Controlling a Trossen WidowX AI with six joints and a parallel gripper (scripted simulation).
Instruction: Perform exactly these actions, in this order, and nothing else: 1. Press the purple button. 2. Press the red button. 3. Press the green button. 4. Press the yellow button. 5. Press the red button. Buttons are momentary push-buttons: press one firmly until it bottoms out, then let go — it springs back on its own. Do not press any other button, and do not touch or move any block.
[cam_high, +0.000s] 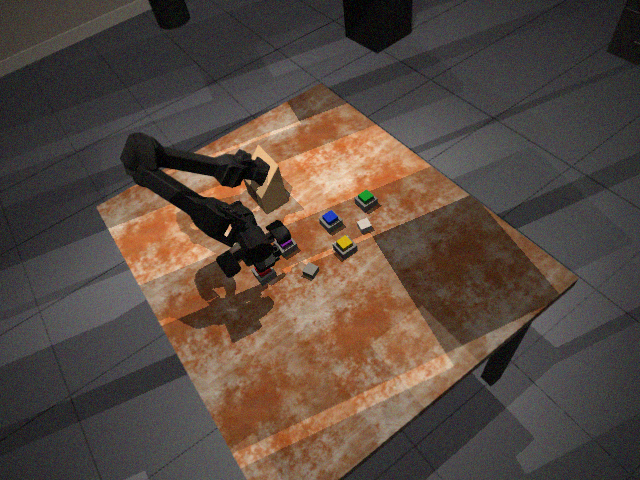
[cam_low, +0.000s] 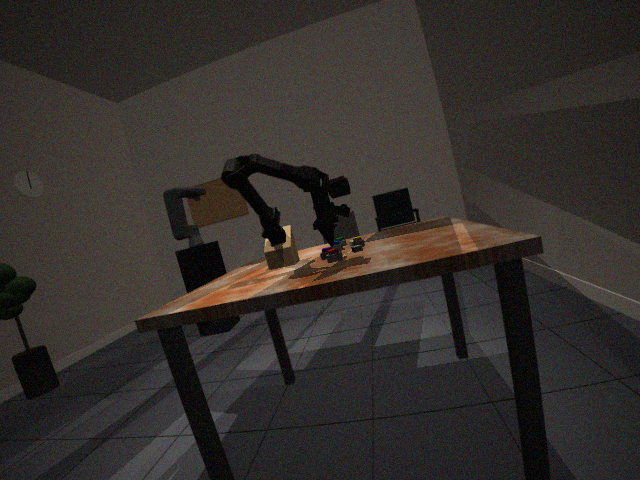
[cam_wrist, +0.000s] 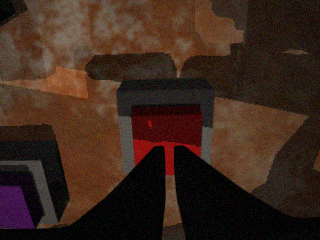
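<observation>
My gripper tip is now 2 cm above the red button. Round my gripper tip: purple button: 4 cm behind, 10 cm to the left, 2 cm below; grey block: 8 cm ahead, 10 cm to the left, 4 cm below; yellow button: 8 cm ahead, 21 cm to the left, 2 cm below.
</observation>
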